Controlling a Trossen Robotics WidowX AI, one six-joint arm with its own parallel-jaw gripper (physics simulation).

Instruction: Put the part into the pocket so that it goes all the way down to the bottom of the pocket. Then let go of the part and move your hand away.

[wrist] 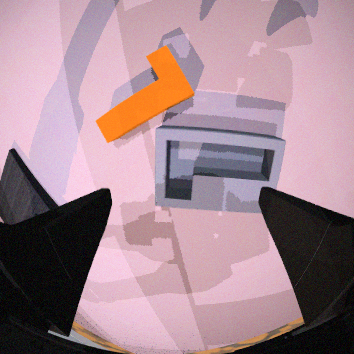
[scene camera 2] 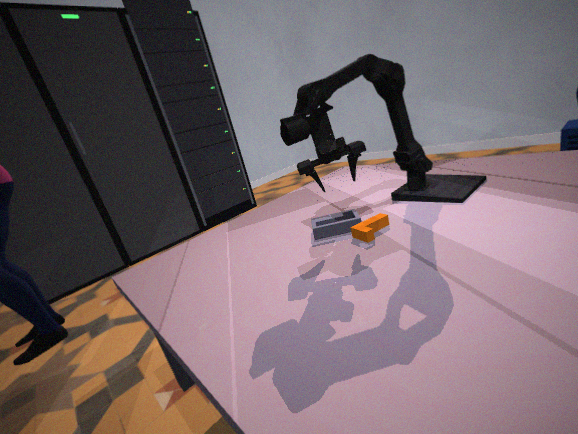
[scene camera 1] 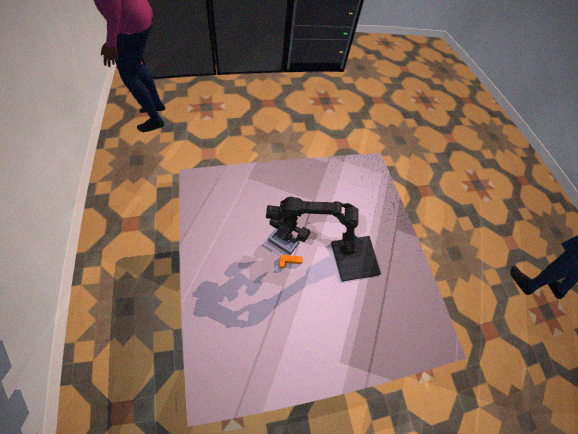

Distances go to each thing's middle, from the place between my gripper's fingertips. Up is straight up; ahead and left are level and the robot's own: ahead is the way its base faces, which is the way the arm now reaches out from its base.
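My hand 4 cm to the left of the grey pocket block (scene camera 2: 338, 223), 11 cm above it. Orange L-shaped block (wrist: 172, 87) 1 cm ahead of my hand, 8 cm to the left of it, 12 cm below it.
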